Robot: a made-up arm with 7 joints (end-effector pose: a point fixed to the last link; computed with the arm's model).
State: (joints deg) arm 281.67 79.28 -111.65 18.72 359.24 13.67 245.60
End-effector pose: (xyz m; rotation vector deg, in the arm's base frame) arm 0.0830 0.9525 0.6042 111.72 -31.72 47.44
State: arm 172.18 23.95 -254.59 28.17 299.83 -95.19 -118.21
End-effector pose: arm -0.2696 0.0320 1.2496 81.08 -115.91 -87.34
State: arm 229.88 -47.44 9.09 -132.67 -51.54 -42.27 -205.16
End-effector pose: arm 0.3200 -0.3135 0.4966 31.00 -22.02 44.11
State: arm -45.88 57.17 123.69 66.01 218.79 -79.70 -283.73
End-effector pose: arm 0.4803 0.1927 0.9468 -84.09 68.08 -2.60
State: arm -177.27 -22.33 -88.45 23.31 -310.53 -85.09 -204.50
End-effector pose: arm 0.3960 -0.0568 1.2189 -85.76 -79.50 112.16
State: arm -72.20 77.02 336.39 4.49 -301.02 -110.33 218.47
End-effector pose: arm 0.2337 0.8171 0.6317 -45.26 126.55 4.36
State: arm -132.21 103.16 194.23 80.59 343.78 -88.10 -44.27
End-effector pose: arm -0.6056 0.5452 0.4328 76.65 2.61 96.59
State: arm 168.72 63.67 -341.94 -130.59 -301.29 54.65 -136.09
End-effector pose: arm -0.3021 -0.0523 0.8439 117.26 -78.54 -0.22
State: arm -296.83 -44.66 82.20 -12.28 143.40 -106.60 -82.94
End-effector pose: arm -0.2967 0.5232 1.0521 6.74 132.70 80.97
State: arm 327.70 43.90 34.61 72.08 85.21 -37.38 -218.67
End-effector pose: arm 0.7014 0.2528 0.7386 -10.88 -69.12 82.01
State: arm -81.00 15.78 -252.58 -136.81 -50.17 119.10 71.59
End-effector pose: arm -0.1071 0.2593 0.8689 53.73 -119.97 54.27
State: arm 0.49 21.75 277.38 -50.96 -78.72 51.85 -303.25
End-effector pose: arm 0.2375 -0.2454 1.2189 128.02 99.78 56.65
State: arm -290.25 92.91 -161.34 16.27 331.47 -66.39 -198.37
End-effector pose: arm 0.3667 -0.8816 0.3351 -41.44 5.99 92.43
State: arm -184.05 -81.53 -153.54 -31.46 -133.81 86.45 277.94
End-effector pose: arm 0.8015 0.2040 0.6598 74.27 -105.45 104.73
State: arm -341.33 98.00 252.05 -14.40 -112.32 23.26 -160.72
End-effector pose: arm 0.8804 -0.4192 0.2395 -106.81 27.59 83.38
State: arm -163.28 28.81 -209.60 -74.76 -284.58 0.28 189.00
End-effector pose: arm -0.6304 0.0188 0.9011 41.84 75.61 68.00
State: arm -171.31 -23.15 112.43 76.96 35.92 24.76 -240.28
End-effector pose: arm 0.4674 0.2486 0.9660 50.92 -47.44 3.99
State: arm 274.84 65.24 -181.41 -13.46 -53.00 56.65 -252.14
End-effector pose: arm 0.1359 0.8779 0.7646 0.10 -129.09 31.61
